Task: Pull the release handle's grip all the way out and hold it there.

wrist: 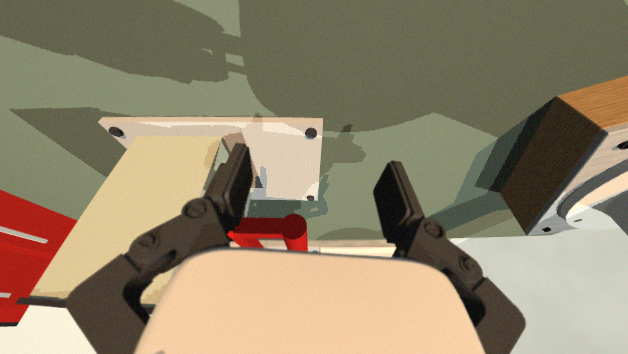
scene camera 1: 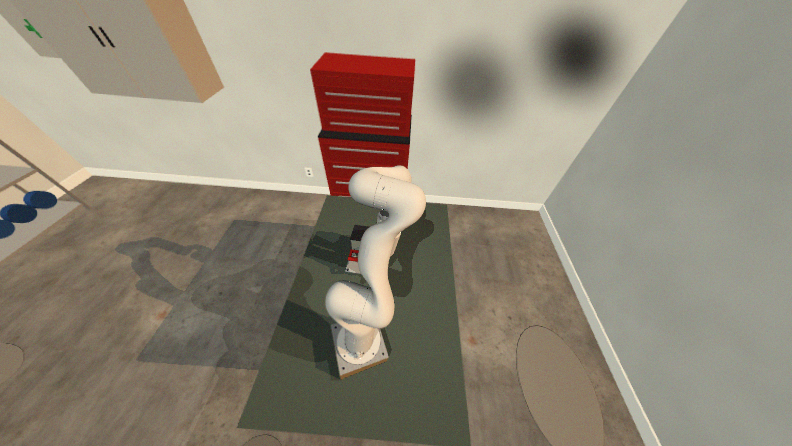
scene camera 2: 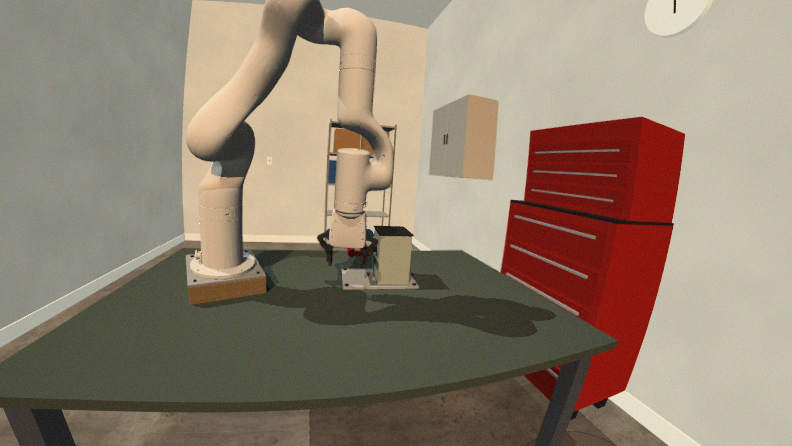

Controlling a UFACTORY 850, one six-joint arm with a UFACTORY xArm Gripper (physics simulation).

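The release handle is a red D-shaped grip [scene camera 1: 353, 255] [scene camera 2: 357, 252] [wrist: 296, 227] on the side of an upright cream box [scene camera 2: 394, 257] [wrist: 135, 200] with a black top. The box stands on a pale base plate [scene camera 2: 354, 278] [wrist: 295, 150] with dark bolts. My gripper [scene camera 2: 346, 259] [wrist: 317, 168] is open and empty. In the wrist view the grip's outer bar shows between the spread fingers, low in the gap, nearer the left finger. The left finger hides part of the grip's box side. How far the grip stands out of the box is partly hidden.
The green table [scene camera 1: 410, 387] [scene camera 2: 277, 354] carries the arm's base block [scene camera 1: 363, 368] [scene camera 2: 227, 288] [wrist: 530, 165]. A red tool chest [scene camera 1: 365, 110] [scene camera 2: 587, 177] stands beyond the table on the box's side. A shelf rack [scene camera 2: 392, 193] stands behind the table.
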